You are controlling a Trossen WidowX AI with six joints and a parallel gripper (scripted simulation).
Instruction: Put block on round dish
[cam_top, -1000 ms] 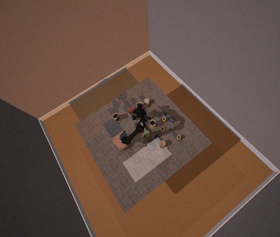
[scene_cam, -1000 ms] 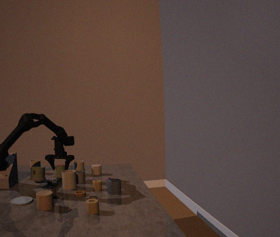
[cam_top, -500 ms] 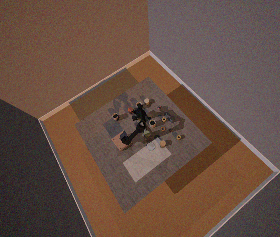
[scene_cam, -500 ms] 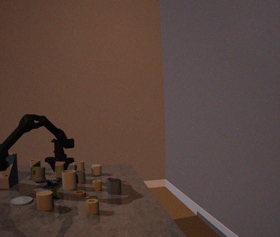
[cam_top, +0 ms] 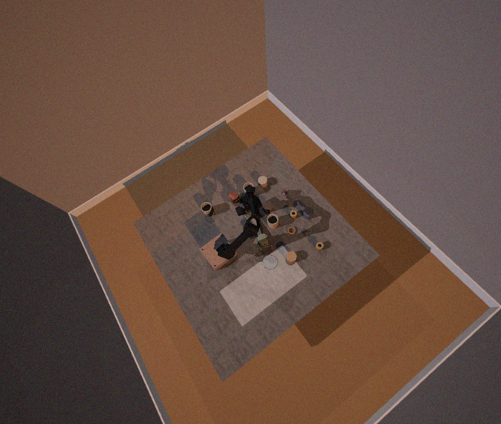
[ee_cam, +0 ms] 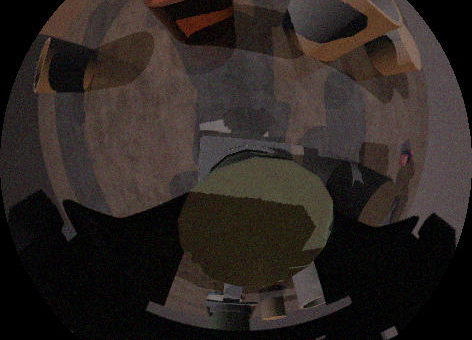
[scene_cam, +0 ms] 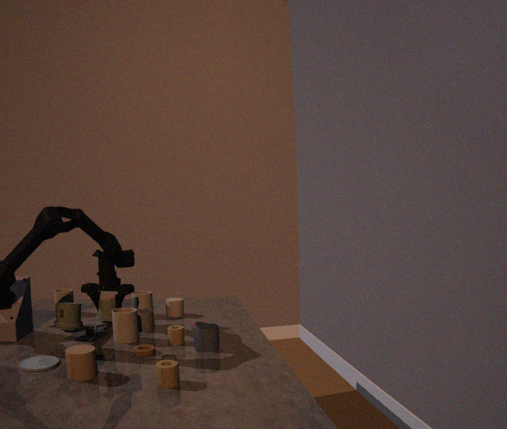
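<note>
Now: gripper tip 170 mm to the right of the red piece and 10 mm above it. Round my gripper tip: beam (130 mm to the right, 50 mm behind, 10 mm below); then pale green block (10 mm below); then green cup (260 mm to the right, 100 mm behind, 60 mm above).
</note>
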